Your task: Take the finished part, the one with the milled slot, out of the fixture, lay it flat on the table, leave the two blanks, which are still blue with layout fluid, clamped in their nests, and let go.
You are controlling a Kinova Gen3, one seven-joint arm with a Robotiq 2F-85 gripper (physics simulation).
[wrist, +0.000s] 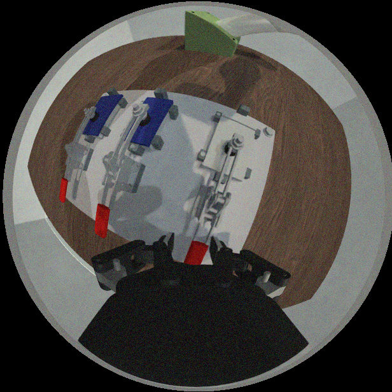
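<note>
The finished part [215, 142], pale grey, lies in the right nest of the light fixture plate [175, 130], between small dark posts. A toggle clamp [216, 202] reaches over it with its black pad at the part. Its milled slot is hard to make out, partly behind the clamp arm. The two blue blanks [103, 115] [159, 116] lie in the left and middle nests under their clamps. My gripper [191, 241] is open and empty, its fingertips on either side of the right clamp's red handle [196, 253] in view; the height gap cannot be told.
The left clamp's red handle [63, 190] and the middle clamp's red handle [102, 220] point toward the near side. A green wedge-shaped block [207, 37] stands at the far edge, with a pale arm-like shape beside it. Brown wooden table [310, 180] surrounds the plate.
</note>
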